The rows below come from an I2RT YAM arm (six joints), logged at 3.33 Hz.
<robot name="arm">
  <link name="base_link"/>
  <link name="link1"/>
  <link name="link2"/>
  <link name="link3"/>
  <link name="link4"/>
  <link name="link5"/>
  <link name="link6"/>
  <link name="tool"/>
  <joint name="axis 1" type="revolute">
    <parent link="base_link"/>
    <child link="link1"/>
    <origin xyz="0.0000 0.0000 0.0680" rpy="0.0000 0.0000 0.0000"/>
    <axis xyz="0 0 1"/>
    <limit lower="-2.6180" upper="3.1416"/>
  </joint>
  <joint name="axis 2" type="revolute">
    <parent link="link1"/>
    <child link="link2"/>
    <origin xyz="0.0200 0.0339 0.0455" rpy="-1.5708 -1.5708 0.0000"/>
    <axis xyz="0 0 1"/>
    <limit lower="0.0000" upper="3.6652"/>
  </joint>
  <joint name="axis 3" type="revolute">
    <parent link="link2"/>
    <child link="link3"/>
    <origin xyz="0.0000 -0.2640 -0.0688" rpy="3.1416 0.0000 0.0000"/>
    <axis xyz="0 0 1"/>
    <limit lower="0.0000" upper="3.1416"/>
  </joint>
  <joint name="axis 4" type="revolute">
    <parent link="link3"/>
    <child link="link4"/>
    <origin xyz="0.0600 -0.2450 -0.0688" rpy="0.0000 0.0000 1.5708"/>
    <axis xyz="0 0 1"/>
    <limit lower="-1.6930" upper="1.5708"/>
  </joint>
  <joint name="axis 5" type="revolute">
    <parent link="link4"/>
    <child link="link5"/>
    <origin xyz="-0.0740 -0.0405 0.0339" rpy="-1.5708 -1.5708 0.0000"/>
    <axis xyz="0 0 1"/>
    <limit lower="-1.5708" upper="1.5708"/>
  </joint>
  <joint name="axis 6" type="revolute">
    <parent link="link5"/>
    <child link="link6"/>
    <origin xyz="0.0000 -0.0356 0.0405" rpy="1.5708 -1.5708 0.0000"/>
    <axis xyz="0 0 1"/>
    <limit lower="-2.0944" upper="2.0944"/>
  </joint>
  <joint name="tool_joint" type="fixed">
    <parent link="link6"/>
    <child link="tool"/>
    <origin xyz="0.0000 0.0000 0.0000" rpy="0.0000 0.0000 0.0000"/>
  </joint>
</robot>
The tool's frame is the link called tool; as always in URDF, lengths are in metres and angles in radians.
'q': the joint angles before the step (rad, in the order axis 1, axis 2, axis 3, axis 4, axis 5, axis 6). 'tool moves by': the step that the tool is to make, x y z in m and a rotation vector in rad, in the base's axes. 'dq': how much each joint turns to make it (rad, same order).
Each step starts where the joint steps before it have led.
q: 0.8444 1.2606 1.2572 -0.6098 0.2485 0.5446
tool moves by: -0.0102 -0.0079 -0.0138 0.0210 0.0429 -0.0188
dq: 0.0085 -0.0510 -0.0797 0.0027 -0.0049 0.0550
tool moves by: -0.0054 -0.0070 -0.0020 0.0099 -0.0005 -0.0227
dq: -0.0002 -0.0354 -0.0309 -0.0014 0.0145 0.0189
